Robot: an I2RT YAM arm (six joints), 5 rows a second.
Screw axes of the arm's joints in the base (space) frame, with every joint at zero. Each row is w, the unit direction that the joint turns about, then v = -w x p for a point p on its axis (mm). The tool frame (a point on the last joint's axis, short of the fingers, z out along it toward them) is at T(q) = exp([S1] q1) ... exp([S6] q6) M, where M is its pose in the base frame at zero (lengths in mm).
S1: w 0 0 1 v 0.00 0.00 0.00
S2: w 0 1 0 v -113.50 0.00 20.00
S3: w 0 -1 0 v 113.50 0.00 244.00
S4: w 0 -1 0 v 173.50 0.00 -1.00
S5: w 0 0 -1 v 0.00 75.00 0.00
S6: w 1 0 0 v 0.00 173.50 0.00
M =
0 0 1 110.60
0 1 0 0.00
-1 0 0 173.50
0 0 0 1
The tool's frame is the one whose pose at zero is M.
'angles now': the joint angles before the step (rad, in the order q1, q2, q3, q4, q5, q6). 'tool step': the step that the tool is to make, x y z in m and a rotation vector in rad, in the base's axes. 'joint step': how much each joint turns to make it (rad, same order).
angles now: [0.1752, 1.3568, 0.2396, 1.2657, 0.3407, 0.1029]
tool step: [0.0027, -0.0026, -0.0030, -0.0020, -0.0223, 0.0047]
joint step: [-0.0160, 0.0480, -0.0020, 0.0725, -0.0214, -0.0024]
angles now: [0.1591, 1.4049, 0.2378, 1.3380, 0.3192, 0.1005]
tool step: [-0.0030, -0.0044, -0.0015, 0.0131, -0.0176, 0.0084]
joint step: [-0.0207, 0.0040, -0.0179, 0.0364, -0.0268, 0.0161]
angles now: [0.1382, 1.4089, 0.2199, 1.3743, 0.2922, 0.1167]
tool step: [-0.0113, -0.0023, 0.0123, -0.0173, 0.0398, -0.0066]
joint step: [-0.0030, -0.1746, -0.0051, -0.2076, 0.0016, -0.0127]
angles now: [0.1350, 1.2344, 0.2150, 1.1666, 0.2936, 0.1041]
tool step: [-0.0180, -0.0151, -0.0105, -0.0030, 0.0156, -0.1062]
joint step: [-0.0540, -0.0628, -0.0801, 0.0043, 0.0515, -0.0091]
